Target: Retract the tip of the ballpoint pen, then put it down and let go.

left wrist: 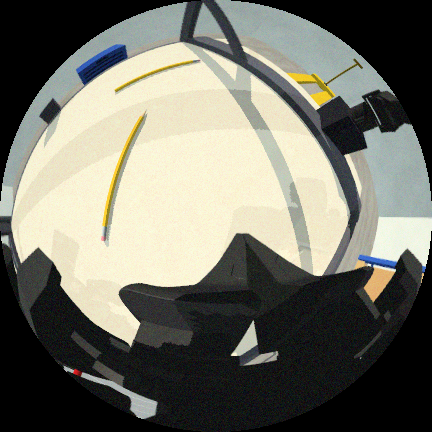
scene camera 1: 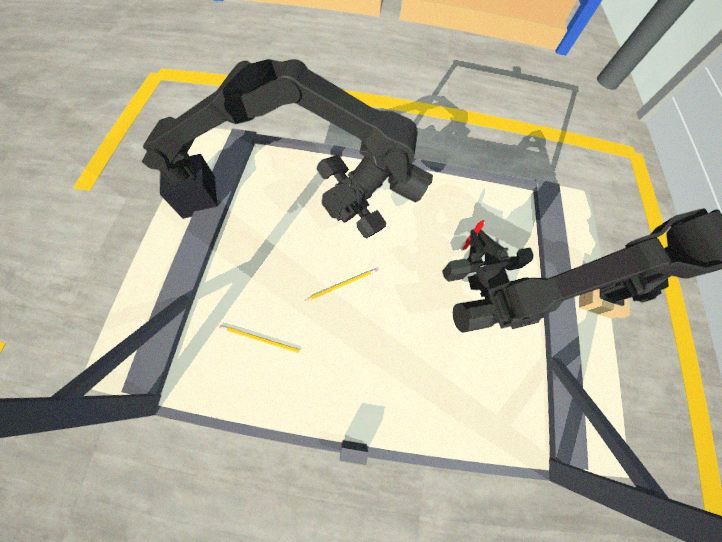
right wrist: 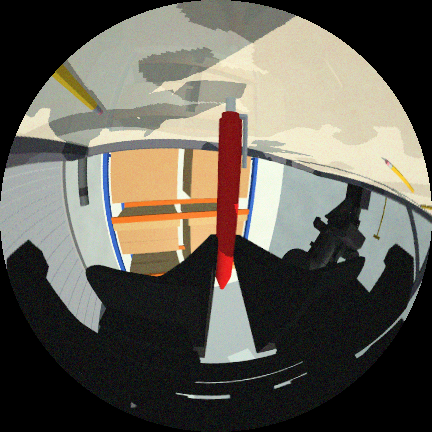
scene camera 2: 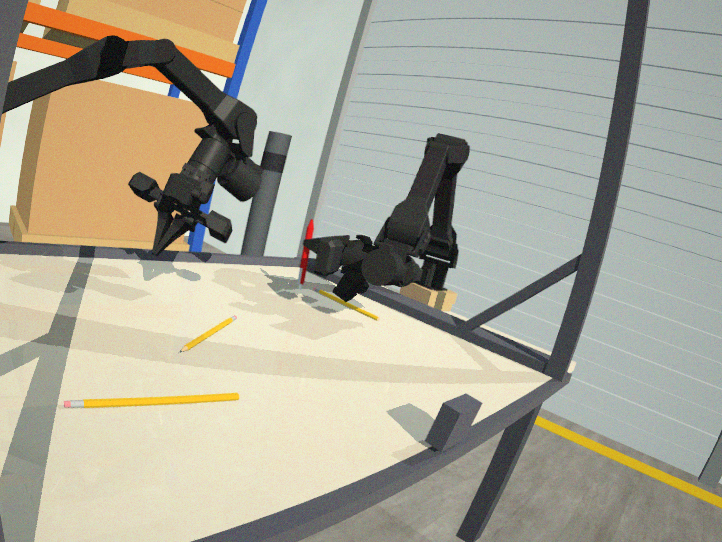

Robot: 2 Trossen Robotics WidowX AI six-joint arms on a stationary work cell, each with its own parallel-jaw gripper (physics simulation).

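Places are measured from the left arm's base along level axes (x ahead, y left, z up), in metres.
Where they show: left gripper, fingertip midpoint: [left wrist: 240, 238] [right wrist: 349, 197] [scene camera 2: 154, 254]; right gripper, fingertip midpoint: [scene camera 1: 474, 229] [right wrist: 224, 240] [scene camera 2: 305, 242]; left arm's base, link origin: [left wrist: 354, 119] [scene camera 1: 180, 173]; right arm's base, link origin: [scene camera 1: 611, 290] [scene camera 2: 430, 286].
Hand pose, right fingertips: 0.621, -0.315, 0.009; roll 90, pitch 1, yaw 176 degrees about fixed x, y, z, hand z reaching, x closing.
Things, the pixels of their top centre, and the offset from my right fingertips, as dx, dy, dz. Level surfaces: height alone.
- red ballpoint pen, top centre: [right wrist: 219, 289] [scene camera 2: 313, 219] [scene camera 1: 484, 221] -0.001, -0.006, +0.045
- yellow pencil, top centre: [left wrist: 116, 164] [scene camera 2: 210, 329] [scene camera 1: 341, 284] -0.309, -0.016, -0.107
- third pencil, top centre: [scene camera 2: 344, 301] +0.087, -0.078, -0.108
- table, surface height: dz -0.115
The red ballpoint pen [scene camera 1: 479, 225] [scene camera 2: 304, 263] [right wrist: 229, 170] stands about upright, its pointed red end up and its grey button end down towards the table. The button sticks out beside the grey clip in the right wrist view; no metal point shows past the red cone. My right gripper [scene camera 1: 475, 234] [scene camera 2: 308, 242] [right wrist: 224, 240] is shut on the pen's barrel near its pointed end. Whether the button touches the table is unclear. My left gripper [scene camera 2: 156, 252] [left wrist: 240, 238] is shut and empty, pointing down low over the table, left of the pen in both scene views.
One yellow pencil [scene camera 1: 344, 284] [scene camera 2: 208, 334] [left wrist: 117, 170] lies mid-table. Another [scene camera 1: 260, 338] [scene camera 2: 151, 400] [left wrist: 155, 74] lies nearer the front. A third pencil [scene camera 2: 348, 304] [right wrist: 77, 87] lies beneath the right arm. A dark frame [scene camera 1: 349, 436] [scene camera 2: 361, 483] edges the table [scene camera 1: 408, 379].
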